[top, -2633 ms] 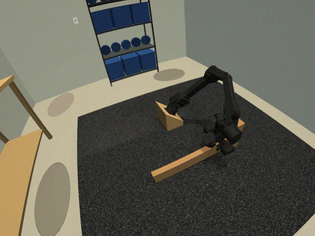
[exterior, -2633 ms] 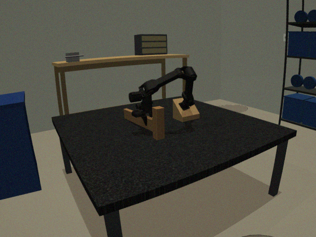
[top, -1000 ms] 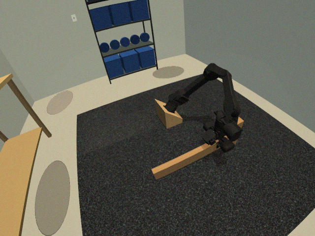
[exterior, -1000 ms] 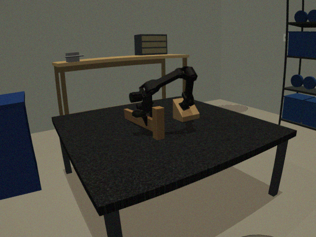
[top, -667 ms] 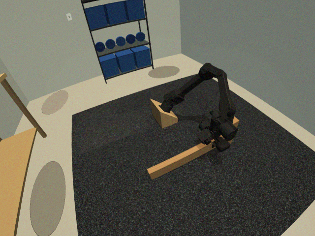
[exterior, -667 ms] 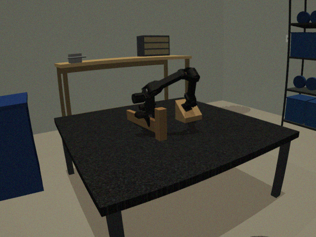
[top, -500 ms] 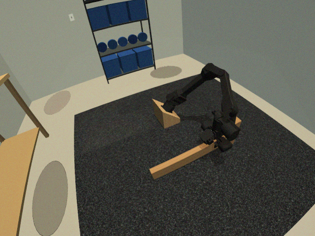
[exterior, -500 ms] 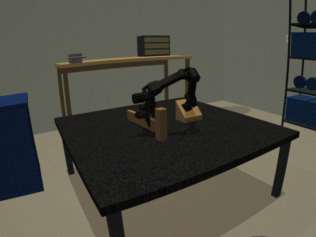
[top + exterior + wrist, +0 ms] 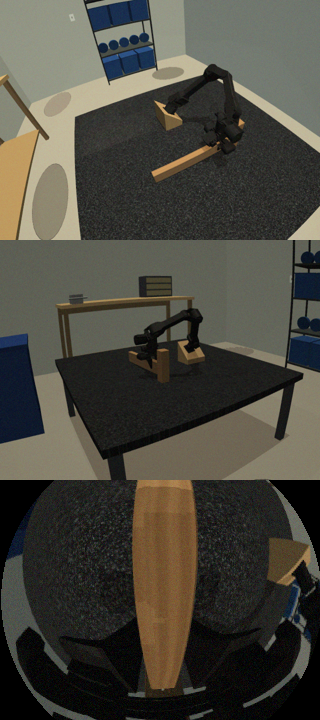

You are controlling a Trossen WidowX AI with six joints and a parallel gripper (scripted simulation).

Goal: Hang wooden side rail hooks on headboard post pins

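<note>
Right now the headboard post is 2 cm ahead of my gripper tip, 11 cm to the left of it and 4 cm above it.
</note>
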